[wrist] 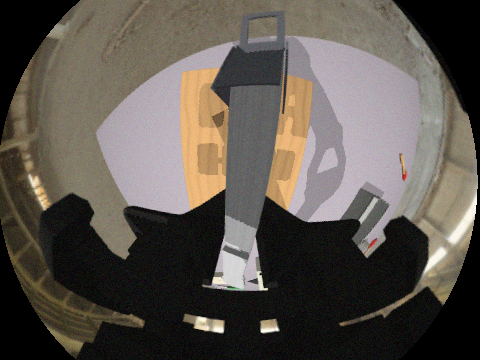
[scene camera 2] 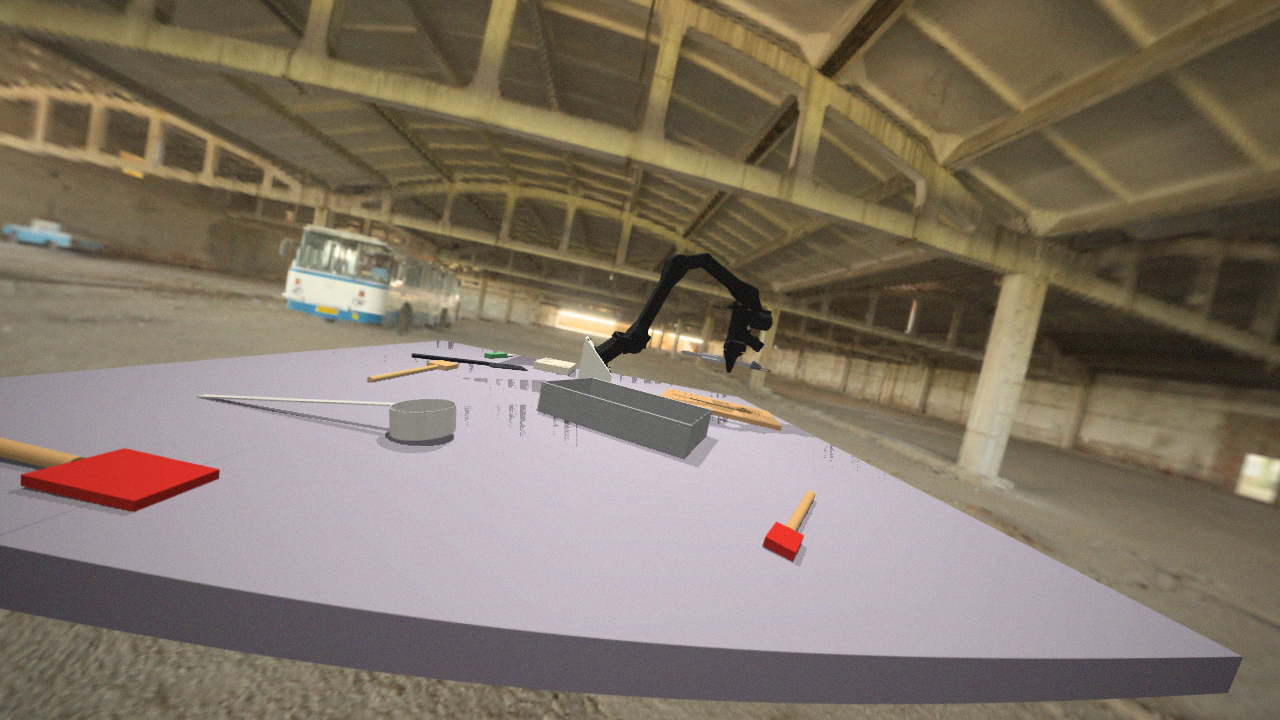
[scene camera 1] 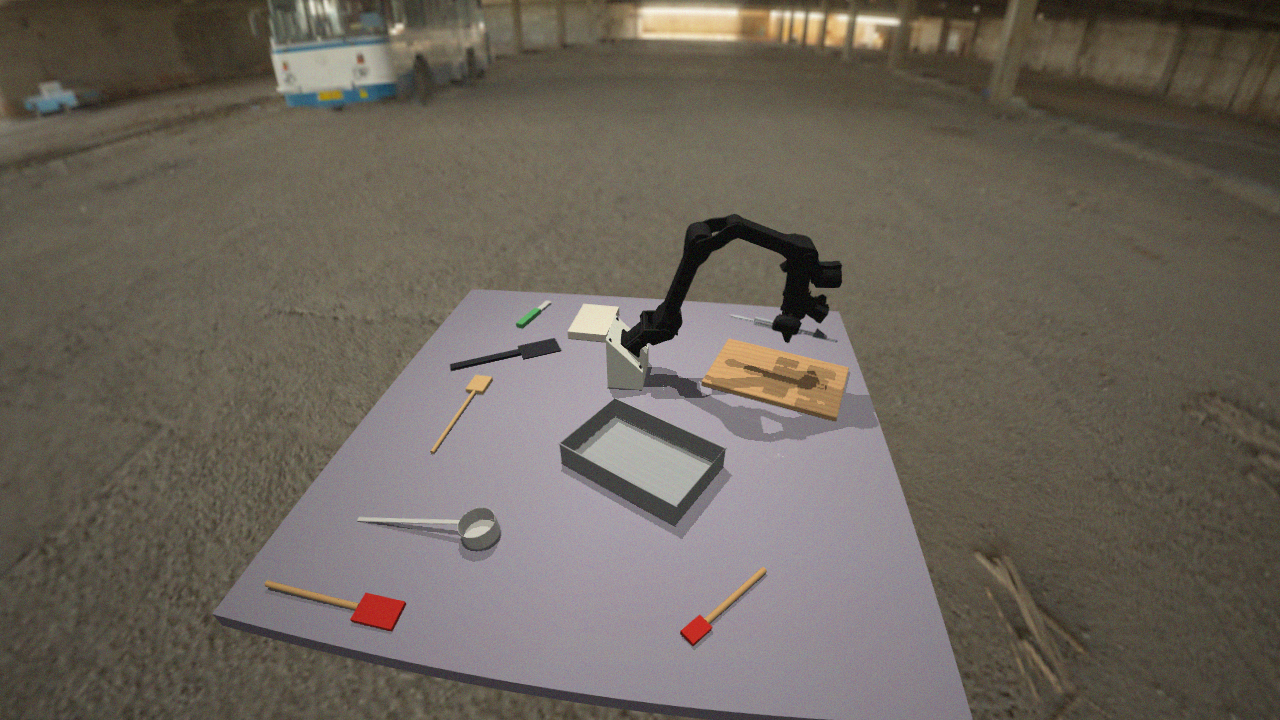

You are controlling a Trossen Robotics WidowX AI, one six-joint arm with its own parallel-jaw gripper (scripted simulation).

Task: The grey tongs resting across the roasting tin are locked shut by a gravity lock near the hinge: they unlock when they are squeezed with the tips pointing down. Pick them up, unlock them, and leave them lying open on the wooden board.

Labels:
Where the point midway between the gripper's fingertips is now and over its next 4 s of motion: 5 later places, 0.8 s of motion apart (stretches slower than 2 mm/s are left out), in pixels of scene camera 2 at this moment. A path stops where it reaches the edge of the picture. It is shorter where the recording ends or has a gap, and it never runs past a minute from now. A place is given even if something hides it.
My gripper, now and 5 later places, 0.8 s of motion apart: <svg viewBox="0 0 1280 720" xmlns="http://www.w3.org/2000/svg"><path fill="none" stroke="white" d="M728 372L725 384L722 394L722 396L730 371L735 351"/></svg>

